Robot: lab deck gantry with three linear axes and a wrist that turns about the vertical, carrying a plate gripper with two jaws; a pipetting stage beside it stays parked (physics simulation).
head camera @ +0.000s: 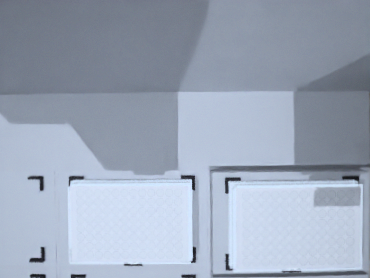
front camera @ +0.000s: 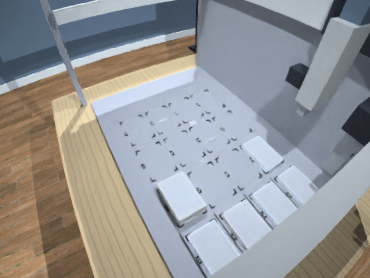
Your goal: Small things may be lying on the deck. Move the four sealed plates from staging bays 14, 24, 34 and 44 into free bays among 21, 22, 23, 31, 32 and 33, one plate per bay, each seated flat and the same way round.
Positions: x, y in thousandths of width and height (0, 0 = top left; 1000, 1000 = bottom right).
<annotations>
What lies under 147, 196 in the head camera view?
A grey wall.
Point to a thick cream block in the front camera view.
At 499, 728
</annotations>
